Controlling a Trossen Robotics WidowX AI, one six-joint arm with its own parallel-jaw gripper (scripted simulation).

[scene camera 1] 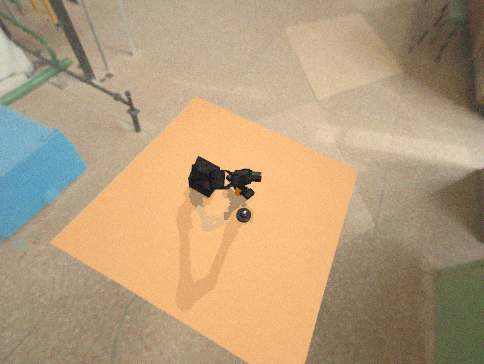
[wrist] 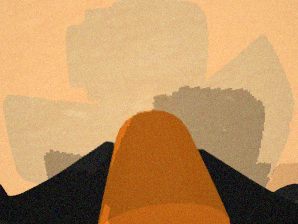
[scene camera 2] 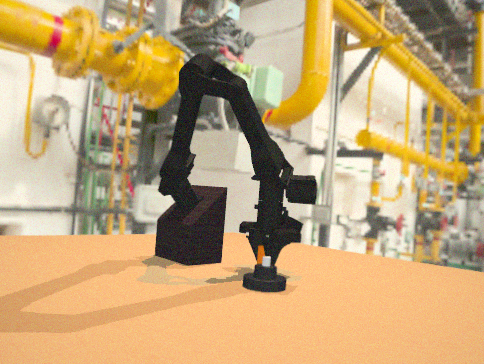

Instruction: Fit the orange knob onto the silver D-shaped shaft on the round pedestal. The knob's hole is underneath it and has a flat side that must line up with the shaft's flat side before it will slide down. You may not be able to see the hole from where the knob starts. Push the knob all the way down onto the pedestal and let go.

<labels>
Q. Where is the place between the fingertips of my gripper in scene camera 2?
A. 265, 268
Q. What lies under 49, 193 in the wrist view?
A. My gripper.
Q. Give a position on an orange knob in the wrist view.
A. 155, 165
</labels>
